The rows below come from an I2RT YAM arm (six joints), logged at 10 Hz.
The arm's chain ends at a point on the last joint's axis. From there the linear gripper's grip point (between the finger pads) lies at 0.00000 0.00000 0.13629 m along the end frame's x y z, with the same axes.
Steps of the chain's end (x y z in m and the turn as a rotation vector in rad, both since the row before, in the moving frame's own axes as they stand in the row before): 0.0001, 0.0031, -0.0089, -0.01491, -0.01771, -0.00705; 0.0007, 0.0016, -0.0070, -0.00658, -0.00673, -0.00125; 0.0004, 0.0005, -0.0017, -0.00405, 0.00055, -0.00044; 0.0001, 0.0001, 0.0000, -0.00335, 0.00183, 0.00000; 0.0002, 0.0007, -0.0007, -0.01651, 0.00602, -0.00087; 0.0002, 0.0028, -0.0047, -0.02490, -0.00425, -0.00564; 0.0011, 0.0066, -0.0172, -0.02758, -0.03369, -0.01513; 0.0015, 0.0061, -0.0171, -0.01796, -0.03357, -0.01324
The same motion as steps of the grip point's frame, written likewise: -0.0023, 0.0051, -0.0089, -0.01491, -0.01771, -0.00705; -0.0002, 0.0025, -0.0070, -0.00658, -0.00673, -0.00125; 0.0005, 0.0011, -0.0017, -0.00405, 0.00055, -0.00044; 0.0003, 0.0006, 0.0000, -0.00335, 0.00183, 0.00000; 0.0010, 0.0029, -0.0007, -0.01651, 0.00602, -0.00087; -0.0004, 0.0062, -0.0047, -0.02490, -0.00425, -0.00564; -0.0035, 0.0104, -0.0173, -0.02758, -0.03369, -0.01513; -0.0031, 0.0086, -0.0172, -0.01796, -0.03357, -0.01324
